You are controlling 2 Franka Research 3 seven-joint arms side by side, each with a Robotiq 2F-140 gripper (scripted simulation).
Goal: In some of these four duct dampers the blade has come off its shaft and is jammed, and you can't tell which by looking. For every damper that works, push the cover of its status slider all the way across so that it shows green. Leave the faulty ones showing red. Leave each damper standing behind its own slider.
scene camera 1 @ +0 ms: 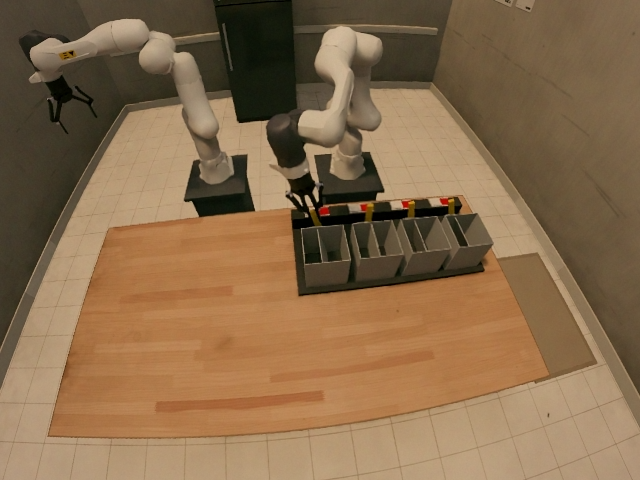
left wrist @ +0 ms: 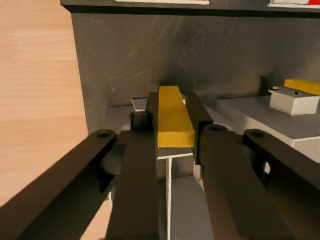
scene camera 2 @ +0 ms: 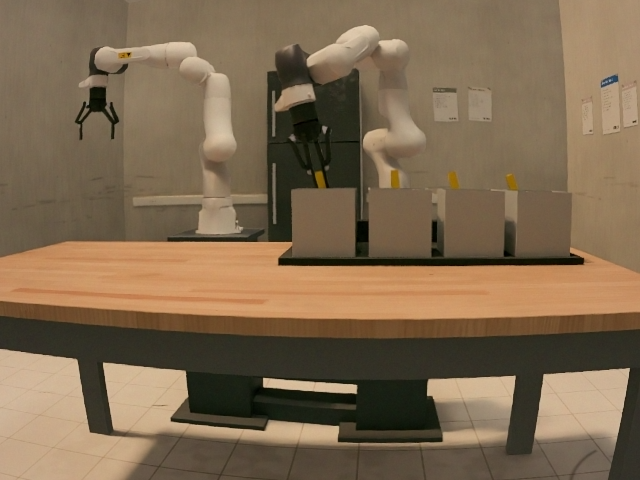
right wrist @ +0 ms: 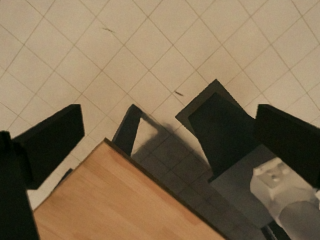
Scene:
left gripper: scene camera 1 316,219; left wrist; scene camera 2; not seen in the right wrist view (out of frame)
right gripper: scene camera 1; scene camera 2; right wrist 169,119; not seen in the left wrist view (out of frame)
same spot on left gripper: [left wrist: 71,191] = [scene camera 2: 301,155]
same spot on right gripper: [scene camera 2: 97,97] = [scene camera 1: 59,91]

